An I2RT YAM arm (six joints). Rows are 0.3 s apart.
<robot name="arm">
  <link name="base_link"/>
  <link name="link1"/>
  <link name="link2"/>
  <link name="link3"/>
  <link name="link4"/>
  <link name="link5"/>
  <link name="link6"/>
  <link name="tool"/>
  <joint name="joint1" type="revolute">
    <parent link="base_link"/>
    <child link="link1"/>
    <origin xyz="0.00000 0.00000 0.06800"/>
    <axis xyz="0 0 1"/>
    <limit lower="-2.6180" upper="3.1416"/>
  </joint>
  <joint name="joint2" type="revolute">
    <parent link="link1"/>
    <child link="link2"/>
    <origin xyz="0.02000 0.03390 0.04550" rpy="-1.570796 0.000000 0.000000"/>
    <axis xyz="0 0 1"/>
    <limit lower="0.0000" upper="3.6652"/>
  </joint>
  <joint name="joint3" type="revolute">
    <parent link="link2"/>
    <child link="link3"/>
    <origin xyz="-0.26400 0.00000 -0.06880" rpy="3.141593 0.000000 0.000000"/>
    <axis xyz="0 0 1"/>
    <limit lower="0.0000" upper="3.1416"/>
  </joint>
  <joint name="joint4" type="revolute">
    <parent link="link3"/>
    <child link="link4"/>
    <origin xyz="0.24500 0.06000 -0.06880"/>
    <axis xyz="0 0 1"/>
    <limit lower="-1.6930" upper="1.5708"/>
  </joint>
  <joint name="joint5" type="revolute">
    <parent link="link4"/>
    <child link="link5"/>
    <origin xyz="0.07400 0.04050 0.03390" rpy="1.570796 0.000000 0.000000"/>
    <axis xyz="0 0 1"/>
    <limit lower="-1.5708" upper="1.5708"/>
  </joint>
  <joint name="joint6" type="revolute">
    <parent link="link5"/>
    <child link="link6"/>
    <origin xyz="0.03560 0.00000 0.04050" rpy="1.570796 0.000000 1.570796"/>
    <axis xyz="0 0 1"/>
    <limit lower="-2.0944" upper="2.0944"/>
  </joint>
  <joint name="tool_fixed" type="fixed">
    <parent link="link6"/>
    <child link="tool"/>
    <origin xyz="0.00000 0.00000 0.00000" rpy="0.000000 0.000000 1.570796"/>
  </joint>
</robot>
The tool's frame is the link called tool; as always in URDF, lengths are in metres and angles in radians.
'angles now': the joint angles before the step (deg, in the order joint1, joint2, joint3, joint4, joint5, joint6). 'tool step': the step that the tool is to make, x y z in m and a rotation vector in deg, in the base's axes. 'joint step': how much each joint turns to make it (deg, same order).
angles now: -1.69, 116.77, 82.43, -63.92, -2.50, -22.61
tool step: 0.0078, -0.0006, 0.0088, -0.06, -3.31, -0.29
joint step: -0.06, -0.39, 1.72, 1.22, -0.07, 0.22
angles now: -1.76, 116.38, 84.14, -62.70, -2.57, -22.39
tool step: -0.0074, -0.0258, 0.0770, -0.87, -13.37, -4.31
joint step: -4.13, -10.15, 3.63, -0.37, -0.02, 0.20
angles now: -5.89, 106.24, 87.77, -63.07, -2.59, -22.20
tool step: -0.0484, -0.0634, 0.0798, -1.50, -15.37, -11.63
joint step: -12.21, -13.32, 0.68, 1.32, -1.79, -0.01
